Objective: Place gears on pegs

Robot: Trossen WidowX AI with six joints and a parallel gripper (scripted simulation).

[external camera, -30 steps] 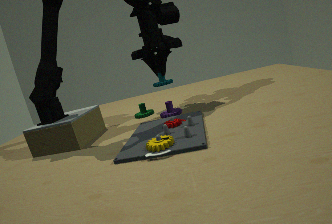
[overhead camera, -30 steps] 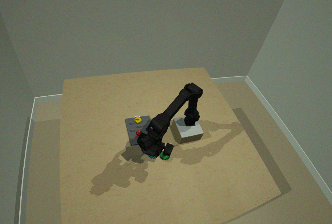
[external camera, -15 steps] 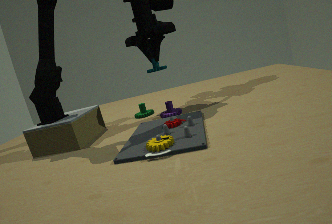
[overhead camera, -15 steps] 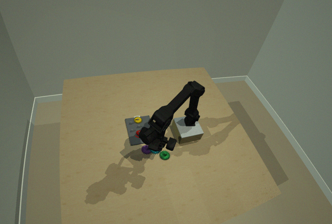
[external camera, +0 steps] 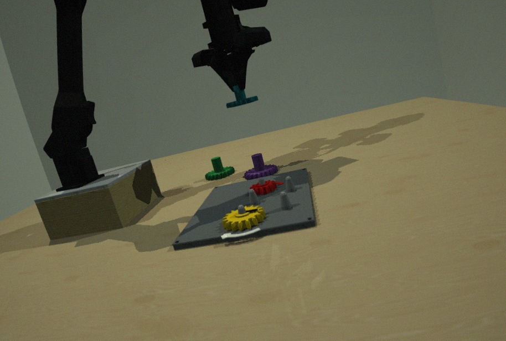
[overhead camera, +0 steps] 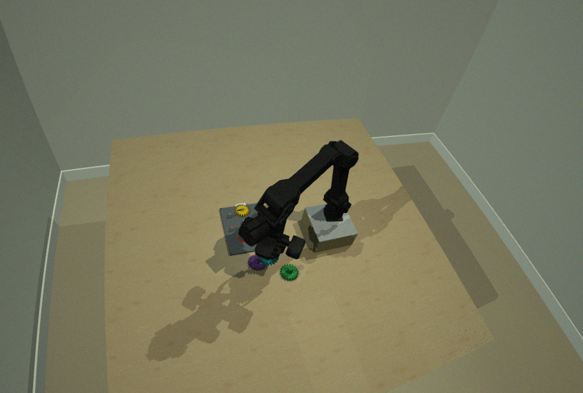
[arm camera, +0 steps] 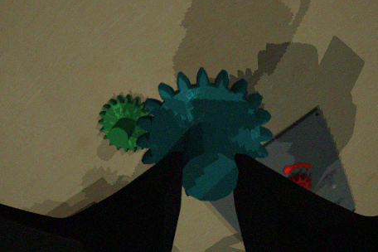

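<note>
Now: gripper tip 6 cm short of the red gear, 17 cm to the left of it and 15 cm above it. Also, from my gripper tip: teal gear (1 cm below); green gear (9 cm behind, 1 cm to the right, 15 cm below); purple gear (2 cm ahead, 5 cm to the right, 15 cm below).
</note>
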